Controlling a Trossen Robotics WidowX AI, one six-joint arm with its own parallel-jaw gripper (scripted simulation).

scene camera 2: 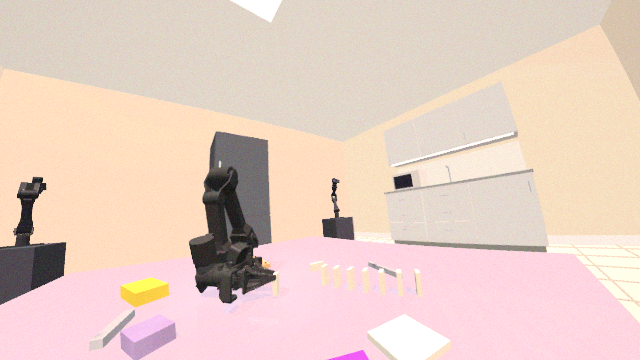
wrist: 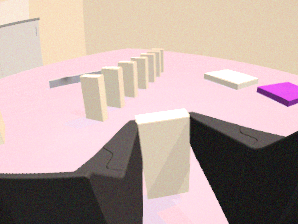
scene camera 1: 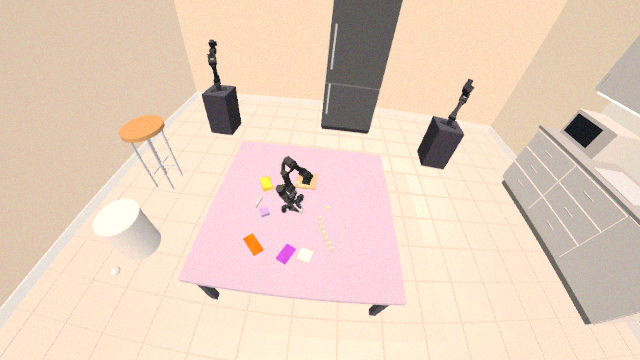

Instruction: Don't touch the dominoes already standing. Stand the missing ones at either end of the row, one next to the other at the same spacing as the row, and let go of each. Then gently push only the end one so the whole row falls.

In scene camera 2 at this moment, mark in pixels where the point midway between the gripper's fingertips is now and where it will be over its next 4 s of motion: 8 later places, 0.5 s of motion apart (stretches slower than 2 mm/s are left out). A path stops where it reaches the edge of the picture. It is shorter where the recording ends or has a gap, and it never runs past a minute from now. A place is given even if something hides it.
My gripper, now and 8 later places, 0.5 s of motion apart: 277, 275; 278, 275; 276, 258; 284, 274; 294, 289; 287, 278; 275, 258; 275, 280; 276, 285
